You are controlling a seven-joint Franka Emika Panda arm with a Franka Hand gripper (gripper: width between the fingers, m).
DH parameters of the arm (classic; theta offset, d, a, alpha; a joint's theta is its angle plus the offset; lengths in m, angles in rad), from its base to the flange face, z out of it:
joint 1: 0 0.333 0 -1.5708
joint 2: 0 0 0 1.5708
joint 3: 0 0.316 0.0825 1.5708
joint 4: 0 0 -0.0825 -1.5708
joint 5: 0 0.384 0 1.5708
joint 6: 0 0 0.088 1.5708
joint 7: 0 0.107 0 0
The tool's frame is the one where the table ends.
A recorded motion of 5 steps. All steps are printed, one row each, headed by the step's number.
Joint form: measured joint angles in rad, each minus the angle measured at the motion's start. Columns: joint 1, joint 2, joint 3, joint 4, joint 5, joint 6, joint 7.
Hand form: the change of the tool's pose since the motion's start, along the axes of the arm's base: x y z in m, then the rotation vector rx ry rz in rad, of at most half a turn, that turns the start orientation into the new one. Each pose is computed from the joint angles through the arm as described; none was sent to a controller.
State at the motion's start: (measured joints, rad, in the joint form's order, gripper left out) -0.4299 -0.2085 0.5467 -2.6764 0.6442 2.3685 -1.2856
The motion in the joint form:
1: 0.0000 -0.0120 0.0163 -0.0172 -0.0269 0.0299 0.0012
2: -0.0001 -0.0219 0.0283 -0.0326 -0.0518 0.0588 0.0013
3: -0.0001 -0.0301 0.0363 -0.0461 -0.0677 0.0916 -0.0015
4: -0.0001 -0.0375 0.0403 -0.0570 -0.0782 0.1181 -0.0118
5: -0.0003 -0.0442 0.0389 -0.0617 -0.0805 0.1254 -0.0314
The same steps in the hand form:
1: -0.0036 0.0023 -0.0011 -0.0376 -0.0182 0.0265
2: -0.0065 0.0033 -0.0019 -0.0710 -0.0366 0.0493
3: -0.0081 0.0029 -0.0021 -0.0983 -0.0603 0.0636
4: -0.0092 0.0018 -0.0017 -0.1185 -0.0826 0.0788
5: -0.0098 0.0002 -0.0006 -0.1253 -0.0956 0.0959

